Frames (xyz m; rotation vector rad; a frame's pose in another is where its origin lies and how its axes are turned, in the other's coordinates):
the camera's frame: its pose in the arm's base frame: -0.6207 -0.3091 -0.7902 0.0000 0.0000 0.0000
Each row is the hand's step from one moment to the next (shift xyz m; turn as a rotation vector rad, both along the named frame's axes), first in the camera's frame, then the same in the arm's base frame.
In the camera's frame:
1: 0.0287 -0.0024 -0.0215 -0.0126 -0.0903 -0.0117
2: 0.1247 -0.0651 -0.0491 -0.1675 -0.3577 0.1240
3: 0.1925 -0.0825 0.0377 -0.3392 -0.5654 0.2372
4: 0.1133 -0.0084 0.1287 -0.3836 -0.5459 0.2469
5: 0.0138 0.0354 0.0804 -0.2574 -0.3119 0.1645
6: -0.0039 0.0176 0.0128 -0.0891 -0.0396 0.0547
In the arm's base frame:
1: 0.0287 -0.0024 -0.0215 -0.0126 -0.0903 -0.0117
2: 0.1247 -0.0651 -0.0491 -0.1675 -0.3577 0.1240
3: 0.1925 -0.0825 0.0377 -0.3392 -0.5654 0.2372
4: 0.1133 -0.0084 0.1287 -0.3836 -0.5459 0.2469
5: 0.0138 0.0354 0.0804 -0.2574 -0.3119 0.1645
6: -0.0039 0.0176 0.0128 -0.0891 -0.0396 0.0547

